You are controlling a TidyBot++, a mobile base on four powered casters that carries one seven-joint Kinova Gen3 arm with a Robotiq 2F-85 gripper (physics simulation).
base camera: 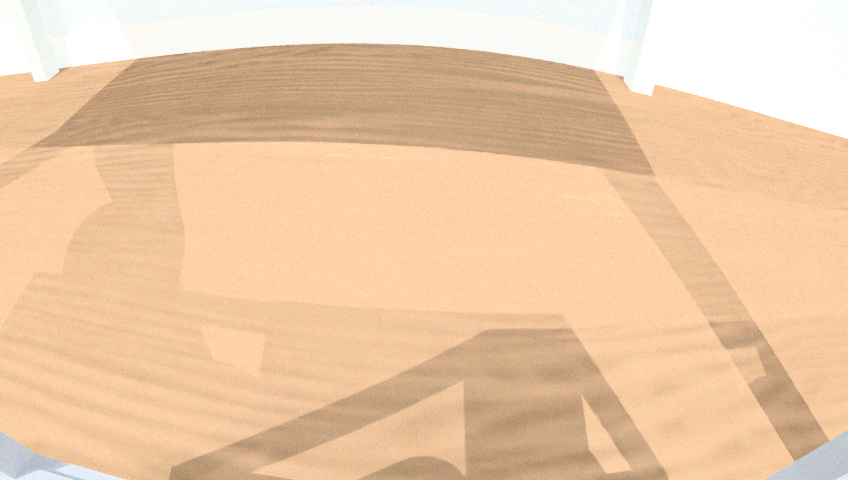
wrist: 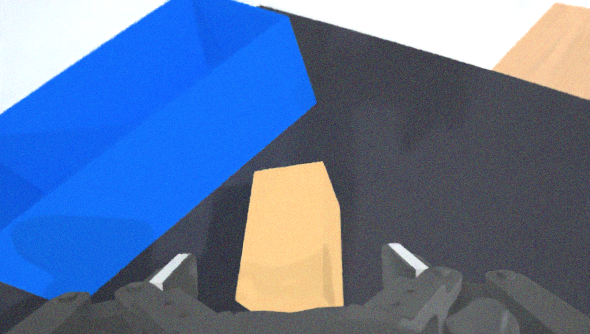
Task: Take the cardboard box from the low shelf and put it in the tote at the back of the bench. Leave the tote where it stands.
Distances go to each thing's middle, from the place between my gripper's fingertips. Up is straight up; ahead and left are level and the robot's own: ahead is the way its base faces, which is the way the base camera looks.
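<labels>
My hand: 2 cm left of the tan cardboard box (wrist: 291, 261), 4 cm short of it, 6 cm above it. Blue tote (wrist: 109, 154): 27 cm ahead of my hand, 4 cm below. Of the things named here, going by their middles, tan cardboard box nearest to my hand.
</labels>
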